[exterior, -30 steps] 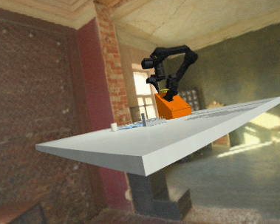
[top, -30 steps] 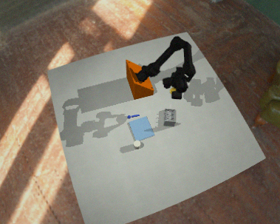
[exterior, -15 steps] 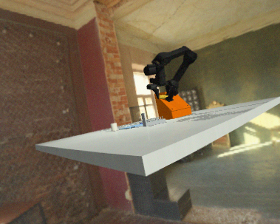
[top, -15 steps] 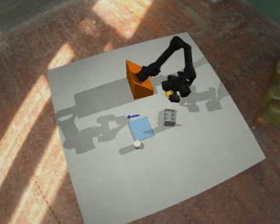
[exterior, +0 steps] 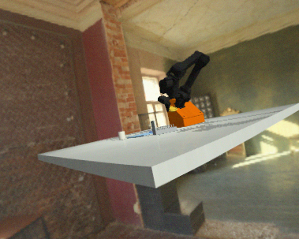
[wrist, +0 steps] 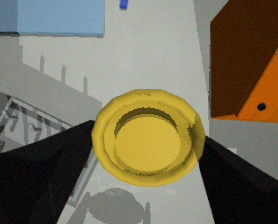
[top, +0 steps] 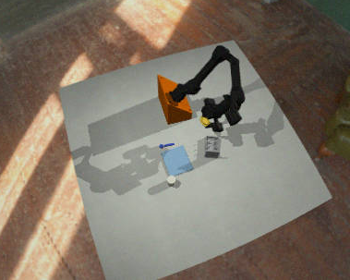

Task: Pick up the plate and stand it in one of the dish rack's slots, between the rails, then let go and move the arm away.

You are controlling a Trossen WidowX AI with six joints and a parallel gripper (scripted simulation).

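Now: gripper tip 11 cm short of the grey dish rack, 9 cm above it and 1 cm to the right of it. The rest, counted from my gripper tip: blue spoon 22 cm to the right, 11 cm below, 1 cm behind; yellow plate 1 cm above; small white cup 28 cm to the right, 21 cm ahead, 9 cm below.
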